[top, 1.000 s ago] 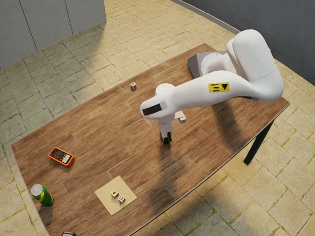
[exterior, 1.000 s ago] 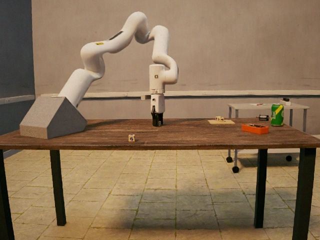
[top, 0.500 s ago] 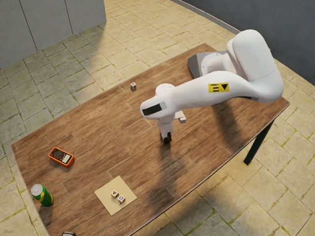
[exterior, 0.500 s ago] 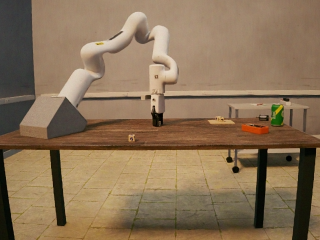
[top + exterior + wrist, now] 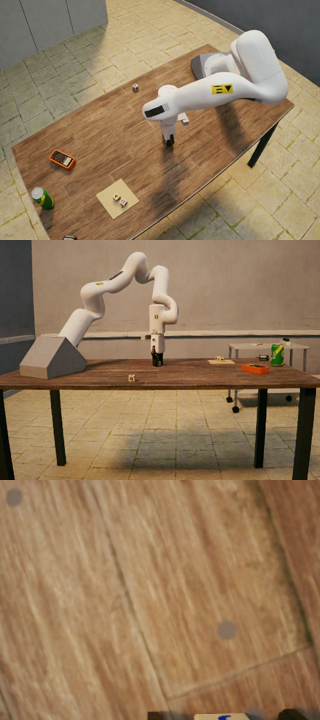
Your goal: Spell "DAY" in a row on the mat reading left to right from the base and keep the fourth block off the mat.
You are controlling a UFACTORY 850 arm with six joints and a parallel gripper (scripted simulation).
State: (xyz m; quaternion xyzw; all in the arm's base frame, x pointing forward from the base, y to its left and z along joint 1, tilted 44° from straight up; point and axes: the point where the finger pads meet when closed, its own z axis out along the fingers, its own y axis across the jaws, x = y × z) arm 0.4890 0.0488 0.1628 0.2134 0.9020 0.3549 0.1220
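Right now my hand is 360 mm short of the tan mat, 110 mm to the right of it and 20 mm above it. The rest, counted from my hand: dark object: 630 mm ahead, 180 mm to the left.
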